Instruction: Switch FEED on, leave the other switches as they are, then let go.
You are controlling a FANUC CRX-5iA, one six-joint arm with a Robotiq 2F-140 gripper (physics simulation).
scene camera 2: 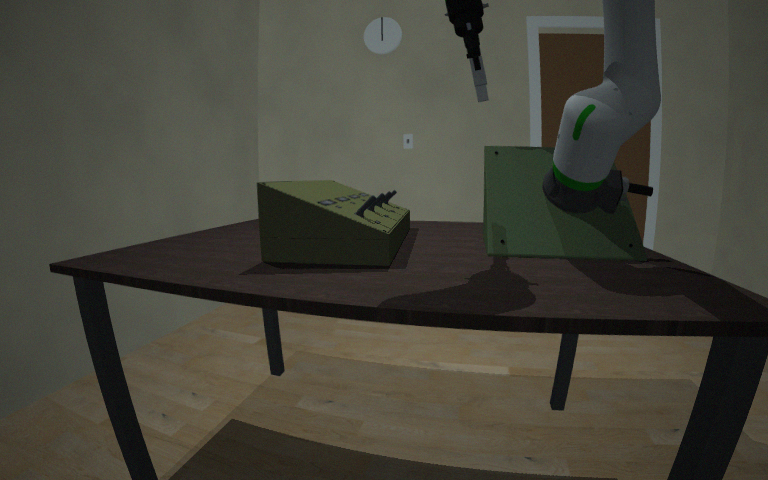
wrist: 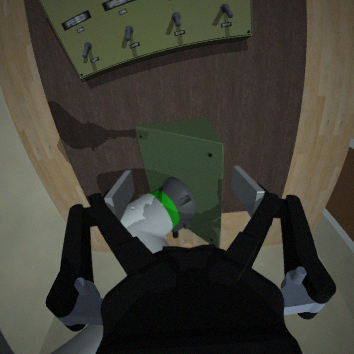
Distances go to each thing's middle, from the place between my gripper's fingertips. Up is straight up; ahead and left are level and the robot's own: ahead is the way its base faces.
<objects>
I see my gripper 330 mm short of the sloped switch box (scene camera 2: 318,222), 300 mm above it and 100 mm to the right of it.
</objects>
